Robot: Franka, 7 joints.
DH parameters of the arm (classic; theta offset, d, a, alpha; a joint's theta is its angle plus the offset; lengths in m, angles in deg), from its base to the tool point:
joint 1: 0 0.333 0 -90
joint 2: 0 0 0 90
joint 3: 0 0.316 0.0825 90
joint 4: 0 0 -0.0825 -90
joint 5: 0 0.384 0 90
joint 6: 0 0 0.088 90
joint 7: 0 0.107 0 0
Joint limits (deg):
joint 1: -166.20..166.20
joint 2: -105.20..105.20
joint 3: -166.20..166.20
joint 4: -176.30..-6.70
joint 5: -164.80..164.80
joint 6: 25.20..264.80
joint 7: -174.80..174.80
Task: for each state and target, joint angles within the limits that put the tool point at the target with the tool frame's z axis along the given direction. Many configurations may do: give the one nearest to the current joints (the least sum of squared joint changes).
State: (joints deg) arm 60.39 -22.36 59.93 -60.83 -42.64 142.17 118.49
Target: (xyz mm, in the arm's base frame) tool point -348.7 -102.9 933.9 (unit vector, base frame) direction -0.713 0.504 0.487
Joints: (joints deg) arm 111.69 -49.47 32.20 -100.64 -40.13 175.76 118.49
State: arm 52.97 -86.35 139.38 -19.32 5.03 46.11 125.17
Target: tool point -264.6 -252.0 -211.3 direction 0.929 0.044 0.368
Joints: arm 43.83 -105.05 166.20 -60.28 47.03 49.03 125.17
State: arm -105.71 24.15 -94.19 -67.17 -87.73 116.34 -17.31
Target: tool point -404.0 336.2 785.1 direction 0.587 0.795 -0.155
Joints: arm -117.74 12.40 -101.13 -82.78 -68.77 89.17 -17.31
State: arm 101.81 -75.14 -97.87 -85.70 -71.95 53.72 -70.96
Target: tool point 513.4 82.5 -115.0 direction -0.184 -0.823 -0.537
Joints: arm 147.64 -96.85 -125.72 -90.86 -111.48 69.01 -70.96
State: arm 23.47 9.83 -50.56 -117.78 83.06 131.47 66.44
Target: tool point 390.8 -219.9 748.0 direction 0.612 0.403 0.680
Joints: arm 23.22 -37.09 -41.05 -117.83 118.39 122.16 66.44
